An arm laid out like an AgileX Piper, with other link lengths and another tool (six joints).
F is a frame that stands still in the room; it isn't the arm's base.
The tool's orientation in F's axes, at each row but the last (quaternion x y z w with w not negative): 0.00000 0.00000 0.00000 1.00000; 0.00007 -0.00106 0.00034 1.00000; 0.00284 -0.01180 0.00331 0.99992; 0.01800 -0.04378 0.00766 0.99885; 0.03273 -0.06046 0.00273 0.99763; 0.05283 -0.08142 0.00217 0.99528; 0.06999 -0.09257 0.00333 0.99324; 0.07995 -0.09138 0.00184 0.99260; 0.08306 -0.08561 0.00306 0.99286; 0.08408 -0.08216 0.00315 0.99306; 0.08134 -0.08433 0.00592 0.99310
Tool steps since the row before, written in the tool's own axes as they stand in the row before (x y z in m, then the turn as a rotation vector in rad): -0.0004 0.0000 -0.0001 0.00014 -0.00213 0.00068; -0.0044 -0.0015 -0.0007 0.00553 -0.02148 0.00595; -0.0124 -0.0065 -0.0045 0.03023 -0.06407 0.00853; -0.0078 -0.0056 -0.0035 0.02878 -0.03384 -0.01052; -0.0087 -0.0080 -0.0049 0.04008 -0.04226 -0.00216; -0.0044 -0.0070 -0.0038 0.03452 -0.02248 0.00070; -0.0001 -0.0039 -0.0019 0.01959 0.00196 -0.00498; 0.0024 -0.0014 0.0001 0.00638 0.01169 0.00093; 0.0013 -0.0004 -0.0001 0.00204 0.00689 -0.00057; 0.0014 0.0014 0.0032 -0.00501 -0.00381 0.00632; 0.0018 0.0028 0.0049 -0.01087 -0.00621 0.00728
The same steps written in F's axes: -0.0004 0.0000 -0.0001 0.00014 -0.00213 0.00068; -0.0044 -0.0015 -0.0007 0.00553 -0.02148 0.00596; -0.0122 -0.0066 -0.0048 0.03045 -0.06392 0.00888; -0.0074 -0.0056 -0.0044 0.03015 -0.03303 -0.00914; -0.0080 -0.0077 -0.0064 0.04044 -0.04197 -0.00004; -0.0036 -0.0065 -0.0052 0.03424 -0.02258 0.00393; 0.0003 -0.0036 -0.0024 0.02013 0.00251 -0.00096; 0.0024 -0.0014 0.0003 0.00589 0.01132 0.00391; 0.0013 -0.0004 0.0001 0.00197 0.00687 0.00093; 0.0008 0.0008 0.0036 -0.00589 -0.00478 0.00469; 0.0009 0.0020 0.0055 -0.01177 -0.00729 0.00425
